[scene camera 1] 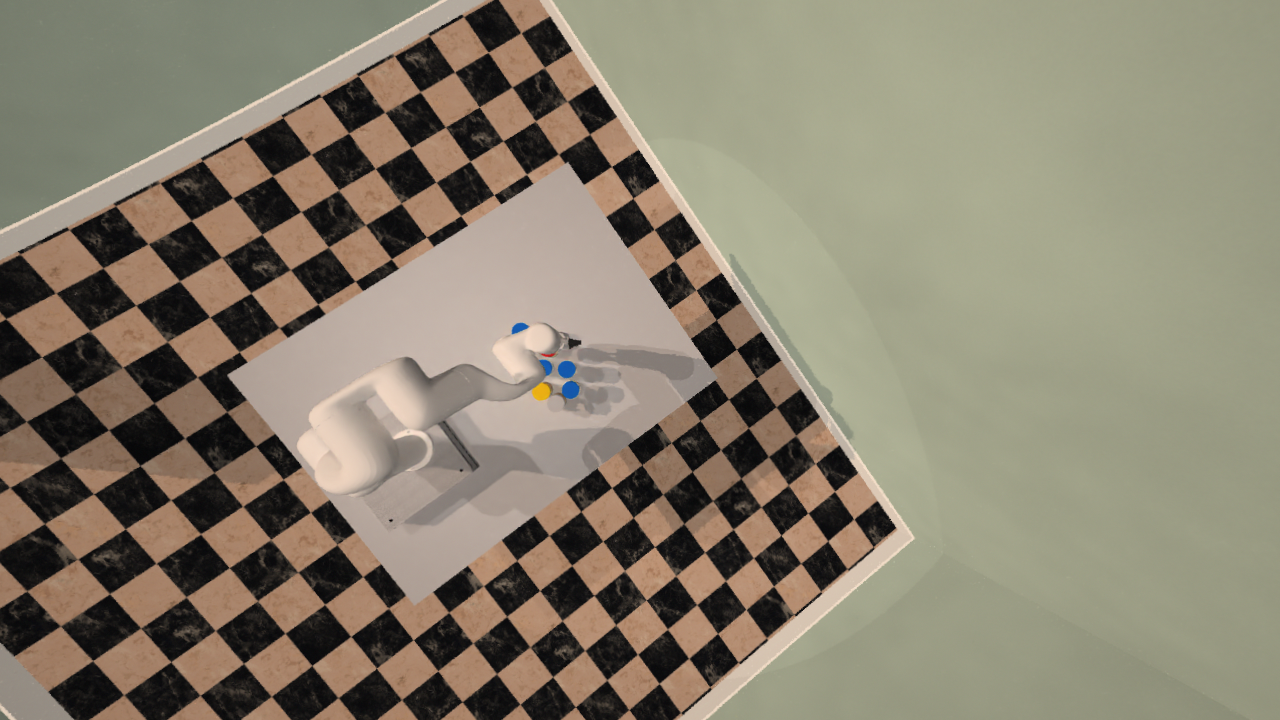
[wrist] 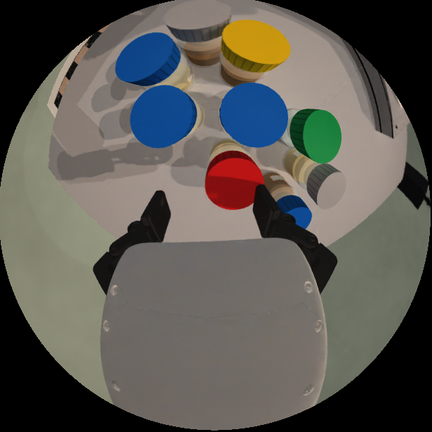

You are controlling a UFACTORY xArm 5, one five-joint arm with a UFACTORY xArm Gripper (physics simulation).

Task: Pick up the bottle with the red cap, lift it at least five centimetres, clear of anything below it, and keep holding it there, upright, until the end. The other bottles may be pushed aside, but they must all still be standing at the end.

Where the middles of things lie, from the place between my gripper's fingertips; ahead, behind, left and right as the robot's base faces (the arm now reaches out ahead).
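Measured from my hand, the red-capped bottle (wrist: 231, 177) is 5 cm below and also 3 cm behind.
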